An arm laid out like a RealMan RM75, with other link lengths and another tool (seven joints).
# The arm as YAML. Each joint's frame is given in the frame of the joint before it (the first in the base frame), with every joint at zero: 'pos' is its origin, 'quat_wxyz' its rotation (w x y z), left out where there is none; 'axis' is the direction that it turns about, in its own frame. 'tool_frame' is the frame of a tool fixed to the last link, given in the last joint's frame.
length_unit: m
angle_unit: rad
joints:
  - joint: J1
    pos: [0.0, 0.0, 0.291]
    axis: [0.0, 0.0, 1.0]
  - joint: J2
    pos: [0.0, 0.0, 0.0]
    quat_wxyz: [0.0, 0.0, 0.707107, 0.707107]
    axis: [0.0, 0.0, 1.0]
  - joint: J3
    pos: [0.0, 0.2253, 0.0]
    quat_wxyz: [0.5, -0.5, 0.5, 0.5]
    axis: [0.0, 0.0, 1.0]
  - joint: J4
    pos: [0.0, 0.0, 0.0]
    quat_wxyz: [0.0, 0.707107, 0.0, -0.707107]
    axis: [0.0, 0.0, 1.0]
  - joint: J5
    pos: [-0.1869, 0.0, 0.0]
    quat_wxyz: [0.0, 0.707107, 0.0, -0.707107]
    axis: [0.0, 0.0, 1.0]
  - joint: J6
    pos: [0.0, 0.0, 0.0]
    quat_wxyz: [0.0, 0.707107, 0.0, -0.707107]
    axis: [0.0, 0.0, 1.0]
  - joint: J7
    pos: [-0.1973, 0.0, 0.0]
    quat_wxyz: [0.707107, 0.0, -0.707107, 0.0]
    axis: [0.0, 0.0, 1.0]
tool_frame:
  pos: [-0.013, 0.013, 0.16]
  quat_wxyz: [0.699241, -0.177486, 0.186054, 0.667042]
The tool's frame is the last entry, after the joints.
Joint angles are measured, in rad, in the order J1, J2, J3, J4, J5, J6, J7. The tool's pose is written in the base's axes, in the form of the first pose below.
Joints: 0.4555, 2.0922, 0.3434, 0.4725, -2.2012, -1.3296, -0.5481
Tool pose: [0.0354 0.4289 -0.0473 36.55 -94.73 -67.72]
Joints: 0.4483, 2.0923, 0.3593, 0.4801, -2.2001, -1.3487, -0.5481
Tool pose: [0.0339 0.4303 -0.0362 36.21 -92.99 -69.12]
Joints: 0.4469, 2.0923, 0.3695, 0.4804, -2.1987, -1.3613, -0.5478
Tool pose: [0.0332 0.4317 -0.0290 36.26 -91.96 -70.01]
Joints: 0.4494, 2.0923, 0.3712, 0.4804, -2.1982, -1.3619, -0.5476
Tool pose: [0.0323 0.4322 -0.0282 36.33 -91.80 -70.04]
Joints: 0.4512, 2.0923, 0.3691, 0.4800, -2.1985, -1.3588, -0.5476
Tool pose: [0.0320 0.4321 -0.0298 36.38 -92.02 -69.80]
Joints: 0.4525, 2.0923, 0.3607, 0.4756, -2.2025, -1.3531, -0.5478
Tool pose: [0.0323 0.4303 -0.0352 36.68 -92.79 -69.01]
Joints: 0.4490, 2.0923, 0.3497, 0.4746, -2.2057, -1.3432, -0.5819
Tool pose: [0.0340 0.4274 -0.0425 38.68 -94.27 -68.69]
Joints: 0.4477, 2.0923, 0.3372, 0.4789, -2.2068, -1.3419, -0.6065
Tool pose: [0.0319 0.4235 -0.0471 40.14 -94.80 -68.14]
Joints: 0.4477, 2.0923, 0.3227, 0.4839, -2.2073, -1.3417, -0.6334
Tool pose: [0.0288 0.4189 -0.0518 41.79 -95.24 -67.46]
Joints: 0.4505, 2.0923, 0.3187, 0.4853, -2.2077, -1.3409, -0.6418
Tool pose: [0.0269 0.4177 -0.0534 42.43 -95.32 -67.14]
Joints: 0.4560, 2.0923, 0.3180, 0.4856, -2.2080, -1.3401, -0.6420
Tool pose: [0.0246 0.4177 -0.0539 42.67 -95.21 -66.85]
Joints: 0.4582, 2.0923, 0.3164, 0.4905, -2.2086, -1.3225, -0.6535
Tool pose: [0.0253 0.4180 -0.0594 43.05 -96.16 -66.48]
